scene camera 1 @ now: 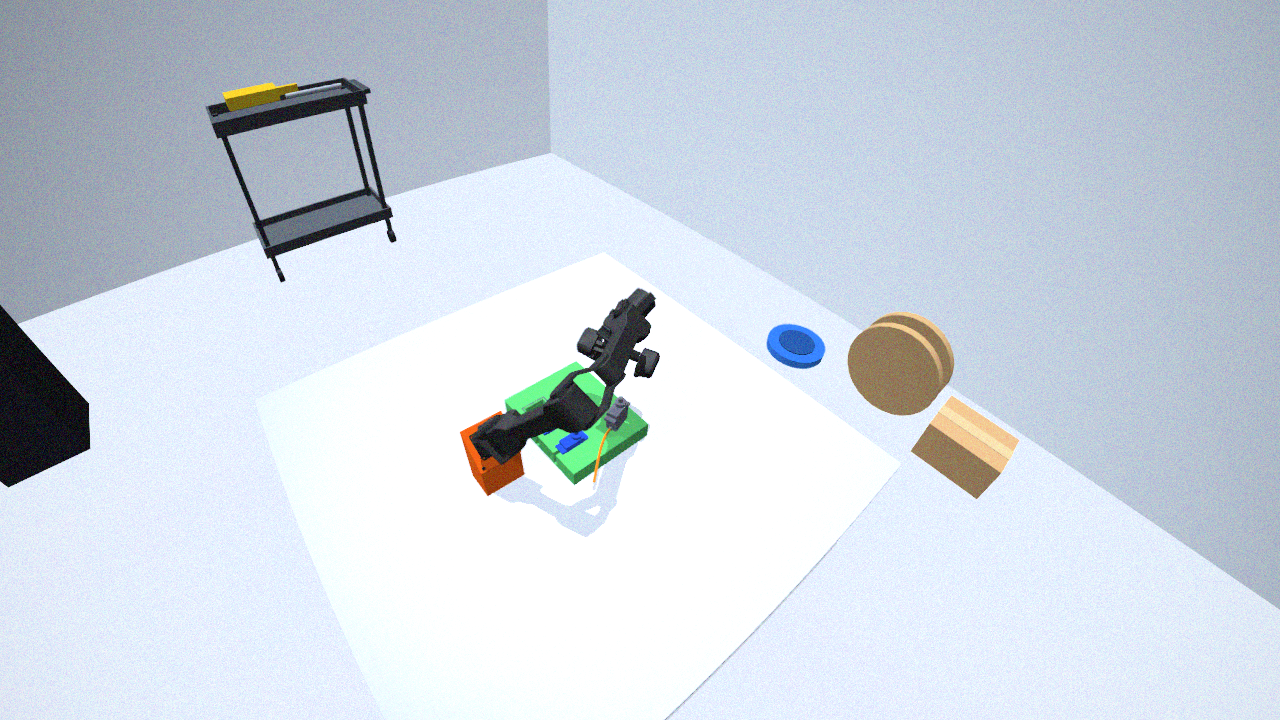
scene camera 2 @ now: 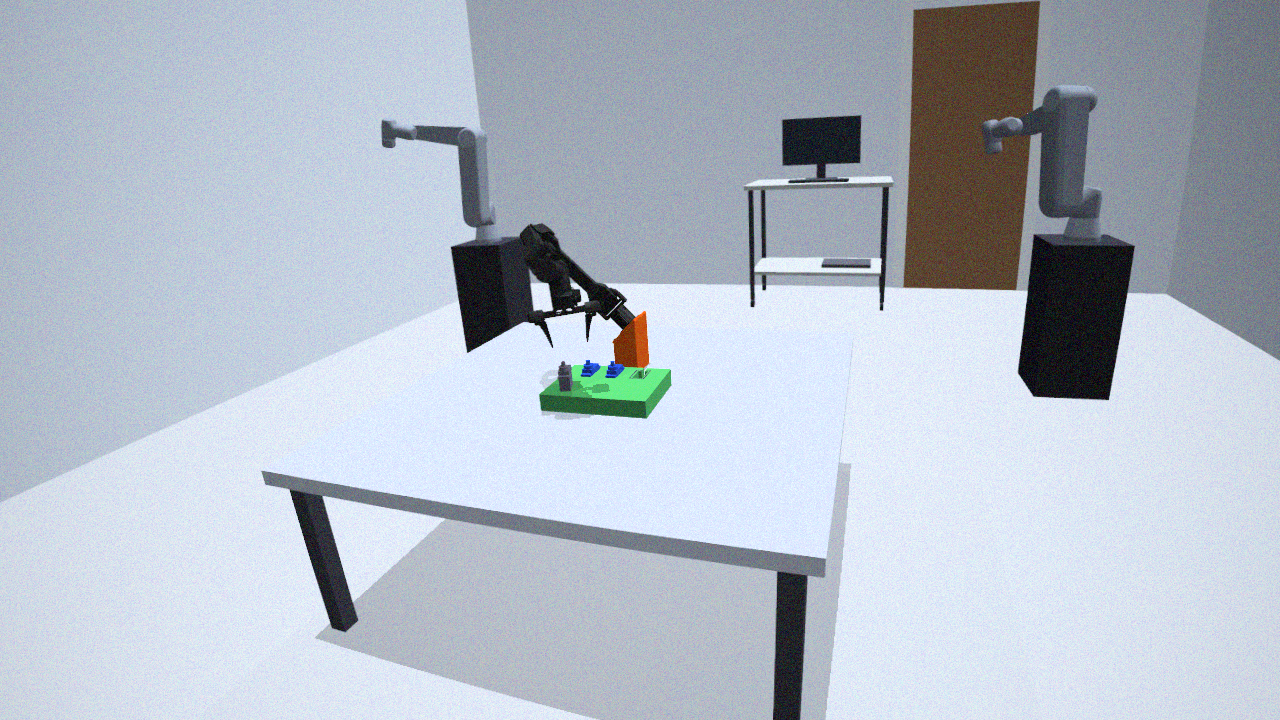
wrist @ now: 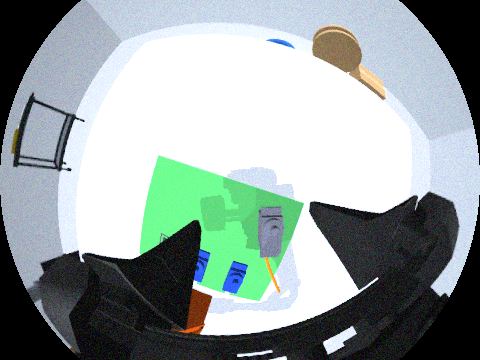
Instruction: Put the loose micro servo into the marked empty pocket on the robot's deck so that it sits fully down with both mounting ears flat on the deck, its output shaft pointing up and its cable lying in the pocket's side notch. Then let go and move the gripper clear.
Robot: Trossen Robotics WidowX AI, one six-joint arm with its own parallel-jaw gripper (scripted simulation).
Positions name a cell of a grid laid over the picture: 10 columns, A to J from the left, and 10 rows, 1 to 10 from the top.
Scene:
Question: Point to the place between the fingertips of the gripper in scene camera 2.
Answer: At E5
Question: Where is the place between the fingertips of the gripper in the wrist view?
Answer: At F7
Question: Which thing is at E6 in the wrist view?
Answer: A green deck.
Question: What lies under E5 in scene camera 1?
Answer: The gripper.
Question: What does the gripper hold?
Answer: Nothing.

